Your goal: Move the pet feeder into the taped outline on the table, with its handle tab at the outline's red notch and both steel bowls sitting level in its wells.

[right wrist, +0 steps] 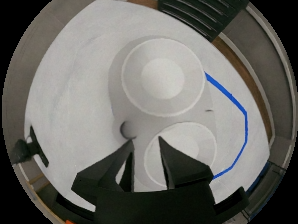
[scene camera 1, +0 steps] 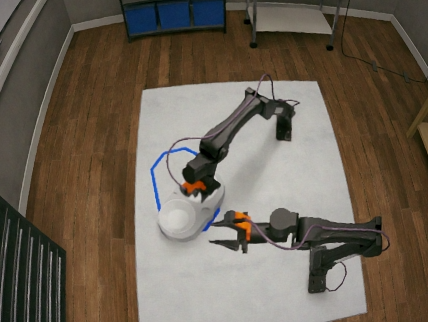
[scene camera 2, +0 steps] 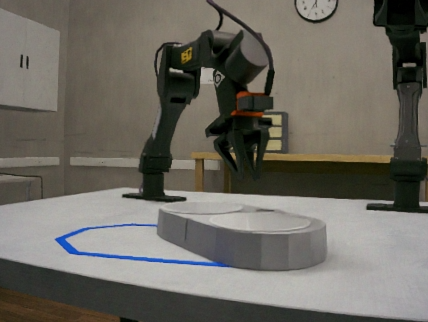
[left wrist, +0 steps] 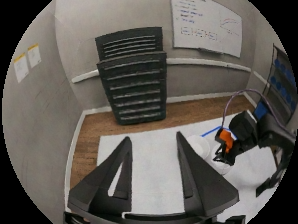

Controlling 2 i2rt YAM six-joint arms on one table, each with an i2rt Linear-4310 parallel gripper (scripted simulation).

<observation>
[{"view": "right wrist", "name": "my right gripper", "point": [145, 142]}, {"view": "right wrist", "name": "grey pet feeder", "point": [127, 116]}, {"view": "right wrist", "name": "steel bowl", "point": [163, 76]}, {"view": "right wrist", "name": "steel bowl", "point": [198, 142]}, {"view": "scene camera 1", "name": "steel bowl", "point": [177, 215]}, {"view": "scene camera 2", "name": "my right gripper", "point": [249, 179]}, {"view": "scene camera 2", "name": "grey pet feeder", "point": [307, 247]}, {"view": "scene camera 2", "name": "steel bowl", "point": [270, 222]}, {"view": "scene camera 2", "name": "steel bowl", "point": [191, 207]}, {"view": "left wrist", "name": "my left gripper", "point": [152, 137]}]
</observation>
